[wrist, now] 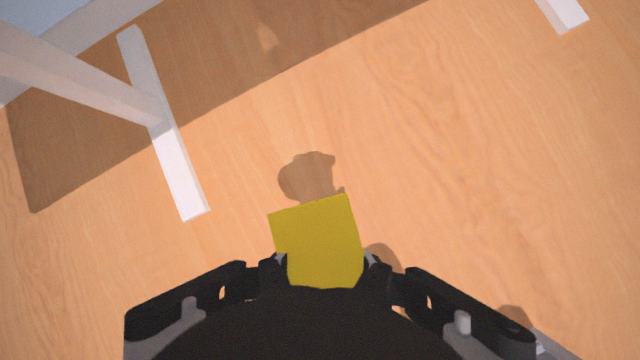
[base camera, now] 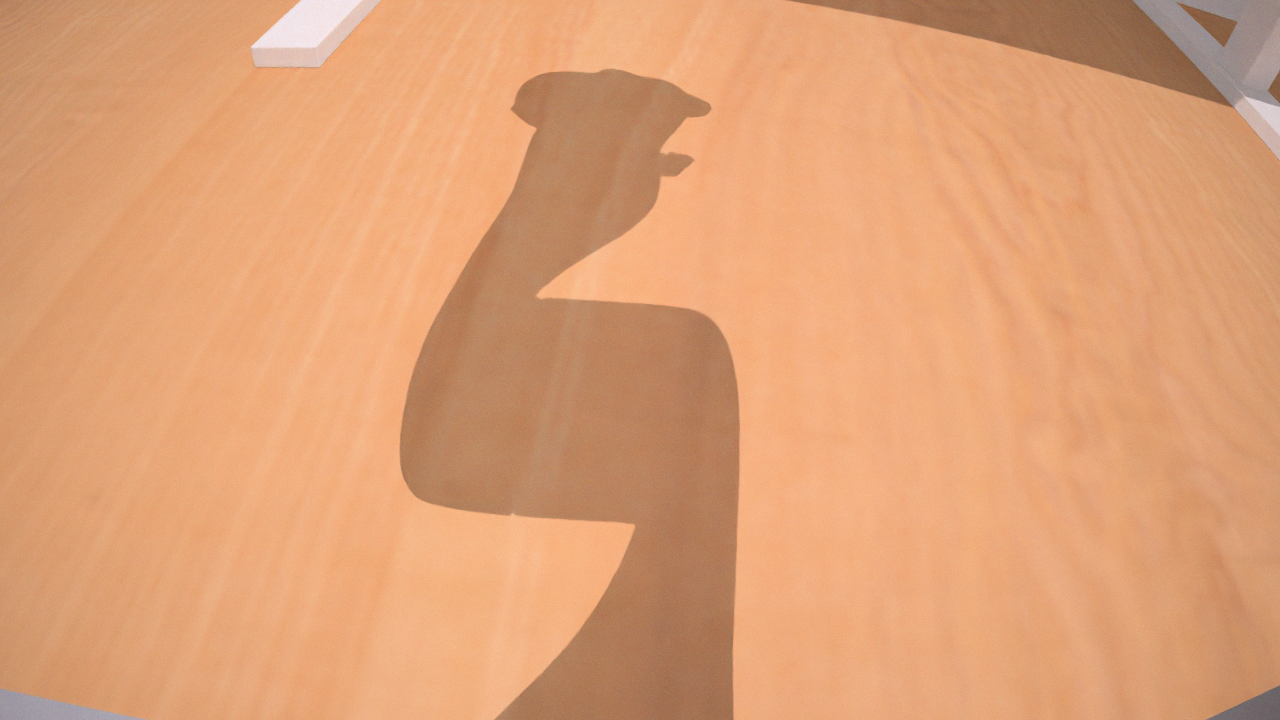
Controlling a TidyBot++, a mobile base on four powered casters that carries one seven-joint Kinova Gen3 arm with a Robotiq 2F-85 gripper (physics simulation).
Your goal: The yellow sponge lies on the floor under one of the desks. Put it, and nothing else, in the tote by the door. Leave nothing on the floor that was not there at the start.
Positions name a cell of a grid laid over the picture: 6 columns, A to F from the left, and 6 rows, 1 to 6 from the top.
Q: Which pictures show the gripper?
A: The wrist view only.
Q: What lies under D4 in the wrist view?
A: A yellow sponge.
